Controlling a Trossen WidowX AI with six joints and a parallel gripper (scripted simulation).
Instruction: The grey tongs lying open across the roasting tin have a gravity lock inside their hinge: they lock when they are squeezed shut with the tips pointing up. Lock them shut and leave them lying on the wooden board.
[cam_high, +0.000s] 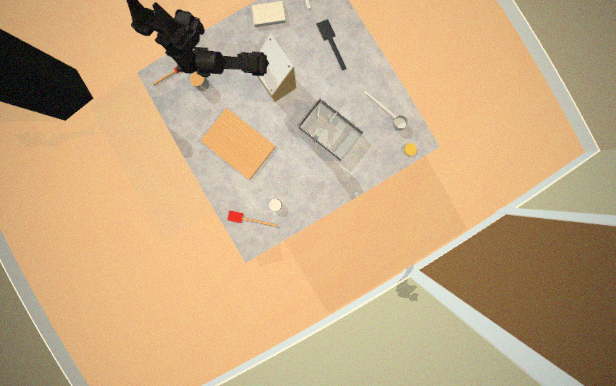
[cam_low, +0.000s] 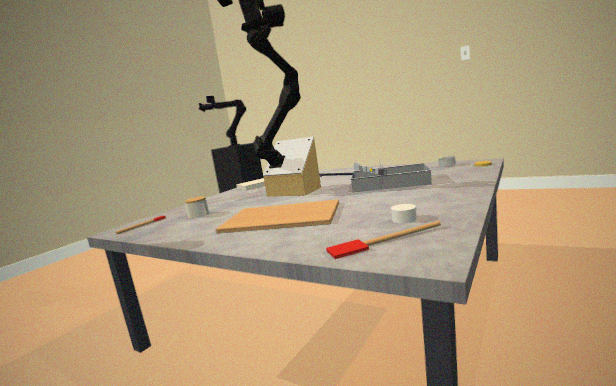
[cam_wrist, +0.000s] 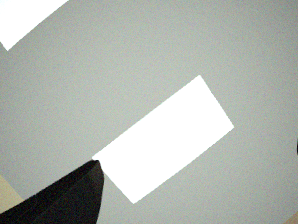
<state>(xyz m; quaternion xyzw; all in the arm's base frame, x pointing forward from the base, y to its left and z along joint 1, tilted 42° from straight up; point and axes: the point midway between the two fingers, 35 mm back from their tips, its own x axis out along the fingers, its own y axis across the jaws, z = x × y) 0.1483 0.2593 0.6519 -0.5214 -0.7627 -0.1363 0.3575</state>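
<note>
The yellow piece is 27 cm ahead of my gripper tip, 31 cm to the left of it and 77 cm below it. From my gripper tip the other things lie so: cork-lidded jar (32 cm behind, 9 cm to the right, 80 cm below); wooden board (9 cm ahead, 11 cm to the right, 83 cm below); roasting tin (33 cm ahead, 36 cm to the left, 81 cm below).
</note>
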